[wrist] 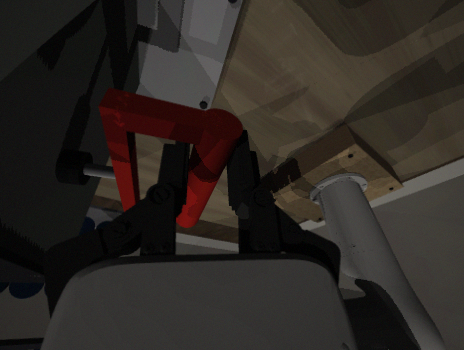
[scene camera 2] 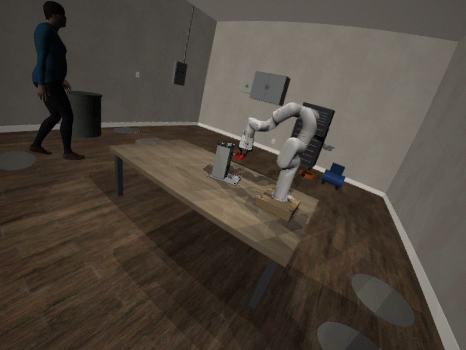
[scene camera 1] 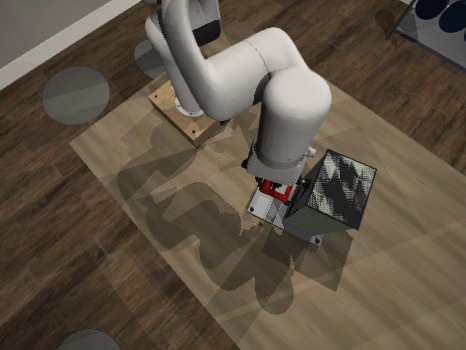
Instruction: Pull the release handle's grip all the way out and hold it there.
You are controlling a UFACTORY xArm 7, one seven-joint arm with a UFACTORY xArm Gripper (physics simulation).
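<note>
The release handle's red grip (scene camera 1: 283, 195) (scene camera 2: 238, 156) (wrist: 202, 172) is the outer bar of a red rectangular frame beside the tall box (scene camera 1: 340, 192) (scene camera 2: 222, 162) (wrist: 35, 130). In the wrist view a short metal rod (wrist: 99, 171) joins the frame to a black collar (wrist: 74, 167) on the box's side, and a short length of rod shows between them. My gripper (scene camera 1: 275, 185) (scene camera 2: 241, 154) (wrist: 210, 142) is shut on the grip, one finger inside the frame and one outside. The fingers are partly hidden under the wrist in scene camera 1.
The box stands on a pale base plate (scene camera 1: 260, 205) (scene camera 2: 231, 181) (wrist: 170, 75) on the wooden table (scene camera 1: 400, 280) (scene camera 2: 200, 195). My arm's wooden base block (scene camera 1: 197, 134) (scene camera 2: 276, 205) (wrist: 345, 150) is behind the gripper. A person (scene camera 2: 51, 70) stands beyond the table's far end.
</note>
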